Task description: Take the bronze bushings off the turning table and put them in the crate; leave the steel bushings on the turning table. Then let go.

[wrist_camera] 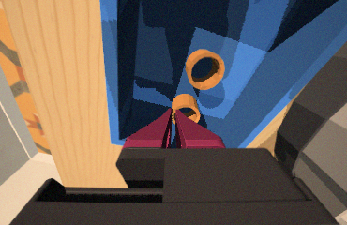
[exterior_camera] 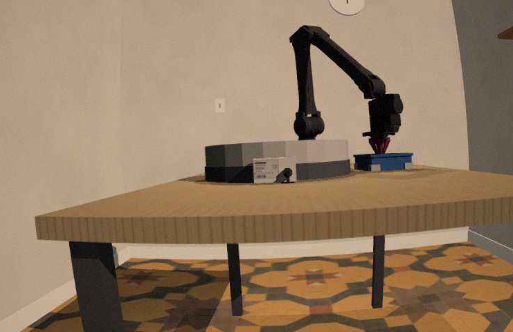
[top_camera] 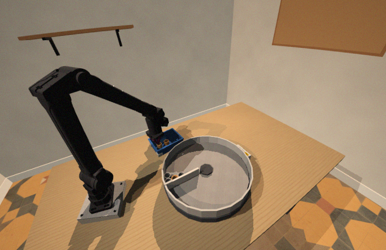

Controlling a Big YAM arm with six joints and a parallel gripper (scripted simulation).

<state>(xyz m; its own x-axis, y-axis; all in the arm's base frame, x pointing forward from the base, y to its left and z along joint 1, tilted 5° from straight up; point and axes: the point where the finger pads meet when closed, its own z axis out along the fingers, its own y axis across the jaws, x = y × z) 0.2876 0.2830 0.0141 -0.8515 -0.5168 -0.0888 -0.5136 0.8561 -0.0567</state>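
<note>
Right now my hand is 50 mm short of the blue crate and 10 mm above it. Round my hand: grey turning table 200 mm ahead, 320 mm to the right, 20 mm above.
</note>
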